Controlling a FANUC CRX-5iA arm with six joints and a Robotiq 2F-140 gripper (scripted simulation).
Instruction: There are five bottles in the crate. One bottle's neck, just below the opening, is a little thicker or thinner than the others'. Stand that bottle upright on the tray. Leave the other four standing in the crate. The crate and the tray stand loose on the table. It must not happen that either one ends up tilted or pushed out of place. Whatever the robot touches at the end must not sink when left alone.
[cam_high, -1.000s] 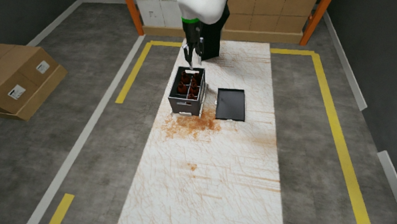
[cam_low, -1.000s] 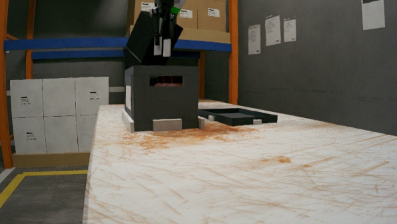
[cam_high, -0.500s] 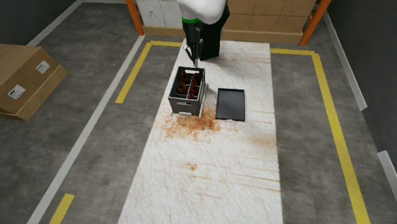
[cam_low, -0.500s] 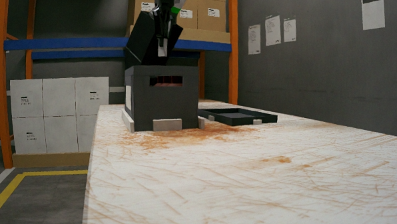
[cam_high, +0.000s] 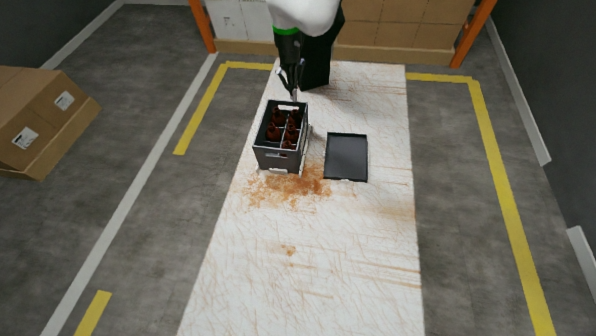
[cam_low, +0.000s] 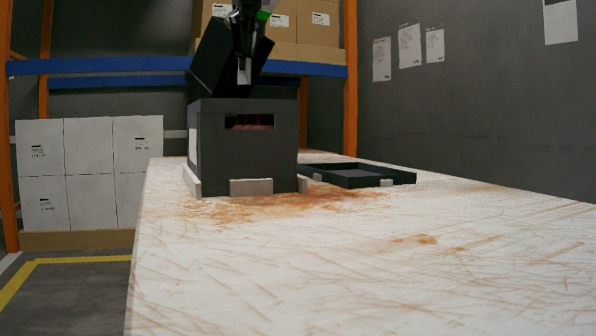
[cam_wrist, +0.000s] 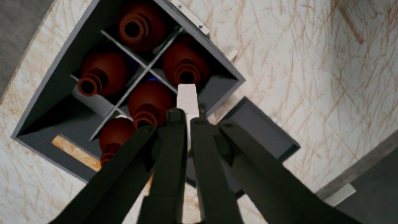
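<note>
Now: hand 170 mm above the grey crate, 90 mm short of it and 30 mm to the left of it. Also, from my hand: dark tray 260 mm to the left, 250 mm below, 70 mm ahead.
</note>
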